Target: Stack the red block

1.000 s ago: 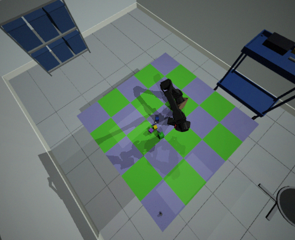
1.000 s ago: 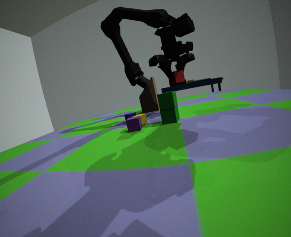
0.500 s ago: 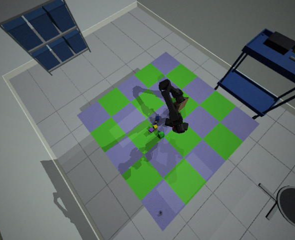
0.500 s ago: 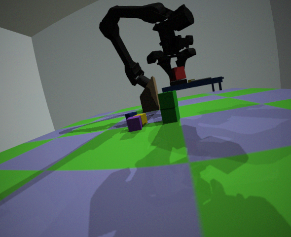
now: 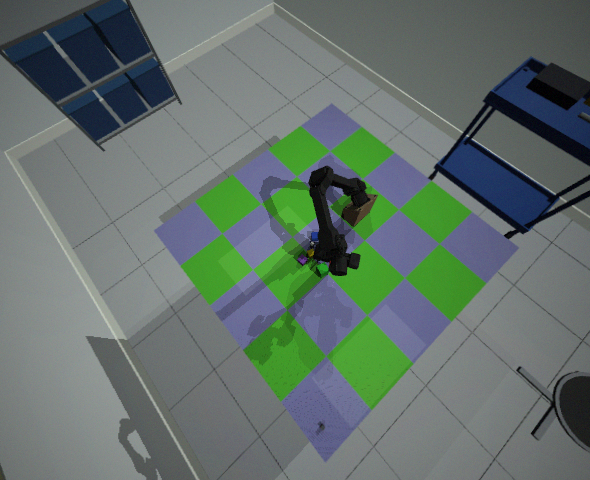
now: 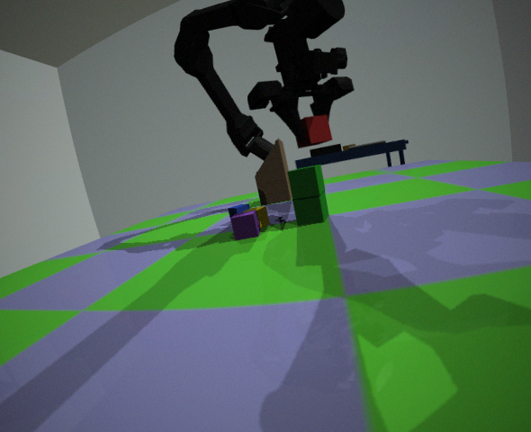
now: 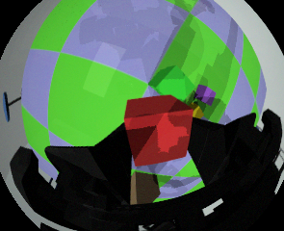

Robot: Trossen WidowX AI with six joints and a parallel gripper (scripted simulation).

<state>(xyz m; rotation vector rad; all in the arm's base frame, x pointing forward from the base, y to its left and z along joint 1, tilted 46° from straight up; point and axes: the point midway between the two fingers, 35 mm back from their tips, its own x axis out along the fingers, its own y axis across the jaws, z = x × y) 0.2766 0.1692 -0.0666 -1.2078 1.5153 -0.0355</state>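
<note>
The purple block lies 9 cm ahead of my gripper tip, 12 cm to the right of it and 11 cm below it.
</note>
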